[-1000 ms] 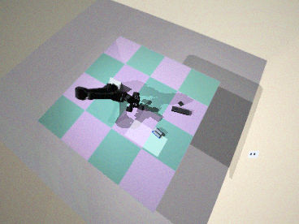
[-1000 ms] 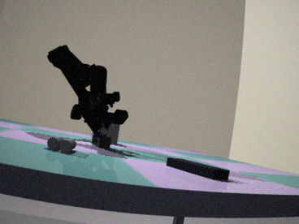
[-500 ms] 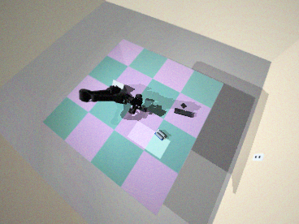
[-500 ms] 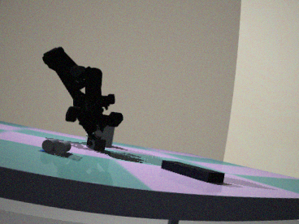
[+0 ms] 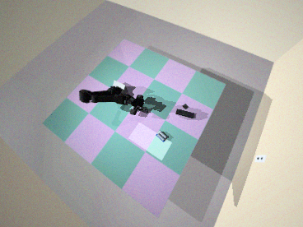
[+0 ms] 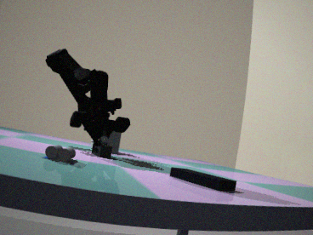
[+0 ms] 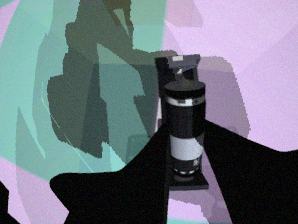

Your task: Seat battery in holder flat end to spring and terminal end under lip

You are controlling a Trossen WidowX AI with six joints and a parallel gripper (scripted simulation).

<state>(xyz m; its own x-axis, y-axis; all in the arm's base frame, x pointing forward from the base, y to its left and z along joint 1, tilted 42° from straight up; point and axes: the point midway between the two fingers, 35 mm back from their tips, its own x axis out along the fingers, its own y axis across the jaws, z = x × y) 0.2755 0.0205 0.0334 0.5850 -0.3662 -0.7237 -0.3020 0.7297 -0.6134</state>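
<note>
My gripper tip is 1 cm below the battery. Round my gripper tip: long black block (33 cm ahead, 21 cm to the left, 1 cm below); then small dark piece (30 cm ahead, 27 cm to the left, 3 cm below).
</note>
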